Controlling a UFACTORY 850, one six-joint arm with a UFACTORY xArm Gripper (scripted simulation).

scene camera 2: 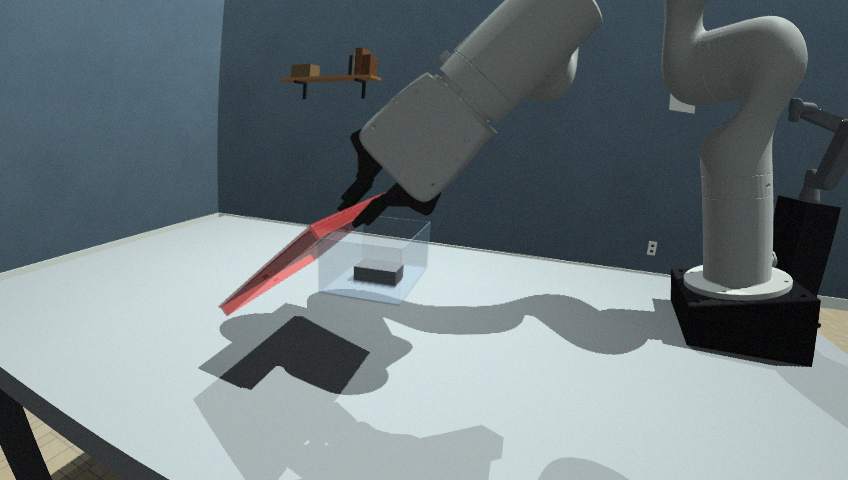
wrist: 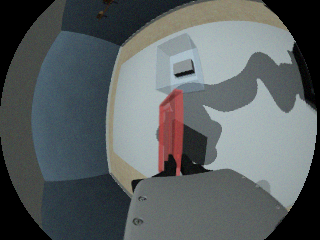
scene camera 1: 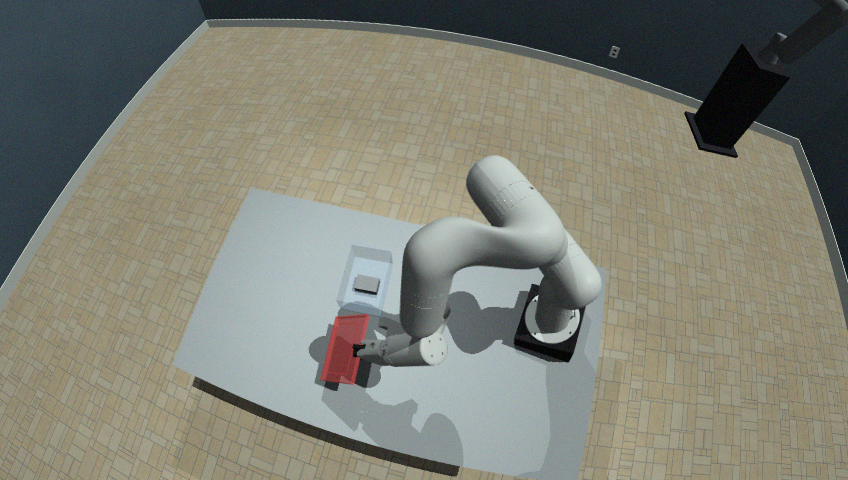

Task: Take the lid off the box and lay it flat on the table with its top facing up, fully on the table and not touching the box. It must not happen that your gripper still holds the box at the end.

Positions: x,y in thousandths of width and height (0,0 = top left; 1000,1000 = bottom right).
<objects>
red see-through lid: scene camera 2 346,536; wrist 536,494; scene camera 1 402,764
</objects>
